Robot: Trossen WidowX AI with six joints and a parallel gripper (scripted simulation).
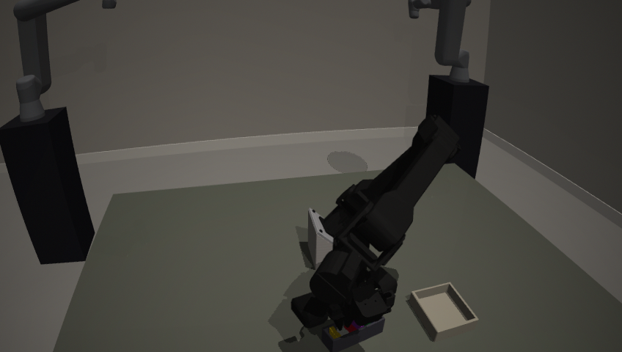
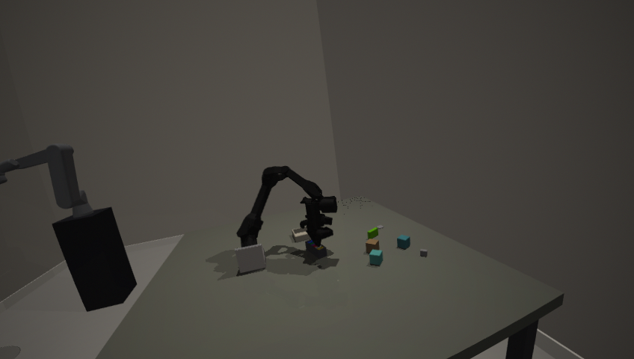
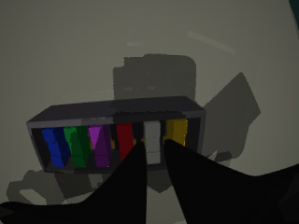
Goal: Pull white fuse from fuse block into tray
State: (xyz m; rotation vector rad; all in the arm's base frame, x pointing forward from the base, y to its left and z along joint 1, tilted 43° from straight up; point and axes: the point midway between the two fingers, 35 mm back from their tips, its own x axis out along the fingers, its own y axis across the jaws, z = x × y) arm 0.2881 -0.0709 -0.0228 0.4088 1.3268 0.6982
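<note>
Now: gripper tip 2 cm above the white fuse. Round my gripper tip: brown cube: 22 cm ahead, 10 cm to the right, 2 cm below; then beige tray: 23 cm to the left, 4 cm below; then small grey cube: 36 cm ahead, 24 cm to the right, 3 cm below.
</note>
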